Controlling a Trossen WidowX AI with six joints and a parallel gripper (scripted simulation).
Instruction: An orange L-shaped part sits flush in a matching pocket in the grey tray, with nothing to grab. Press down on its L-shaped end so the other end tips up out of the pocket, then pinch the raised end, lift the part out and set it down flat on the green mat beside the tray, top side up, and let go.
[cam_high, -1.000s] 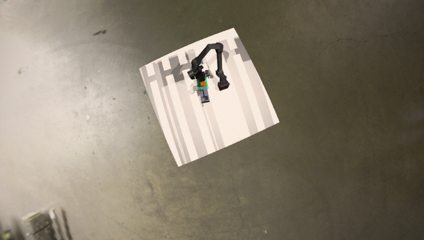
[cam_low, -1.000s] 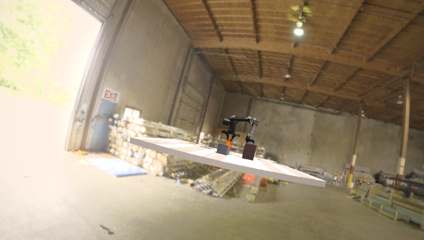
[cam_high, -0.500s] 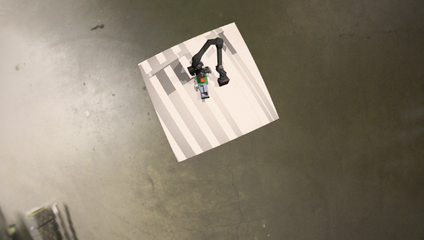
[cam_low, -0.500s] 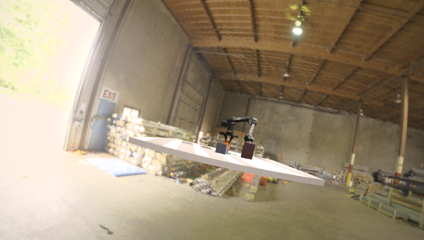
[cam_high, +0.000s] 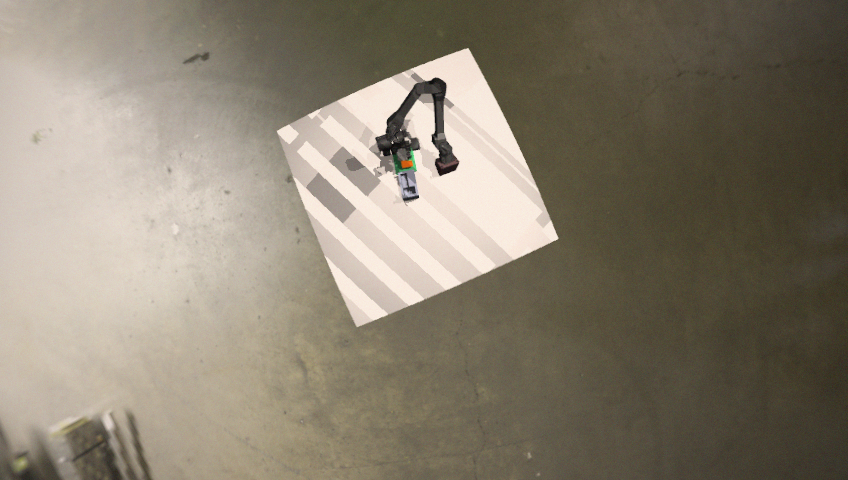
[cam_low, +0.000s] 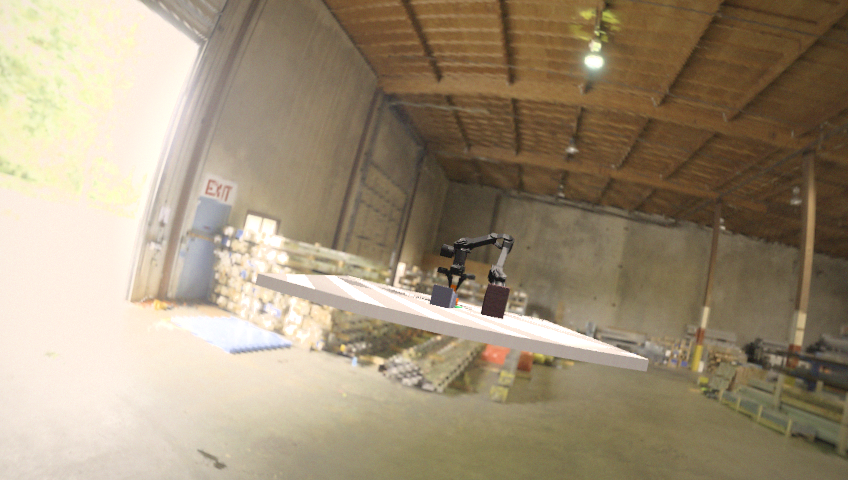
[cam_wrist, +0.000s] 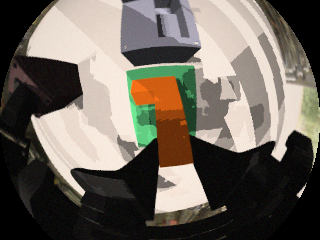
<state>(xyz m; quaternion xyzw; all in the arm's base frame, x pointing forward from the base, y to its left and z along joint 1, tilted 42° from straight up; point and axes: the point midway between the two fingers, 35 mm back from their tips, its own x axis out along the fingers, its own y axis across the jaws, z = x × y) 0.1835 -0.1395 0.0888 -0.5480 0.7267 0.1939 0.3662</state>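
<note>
Now: the orange L-shaped part 4 cm to the left of my gripper tip and 3 cm below it. Round my gripper tip: green mat (9 cm below, 2 cm to the left, 1 cm ahead).
</note>
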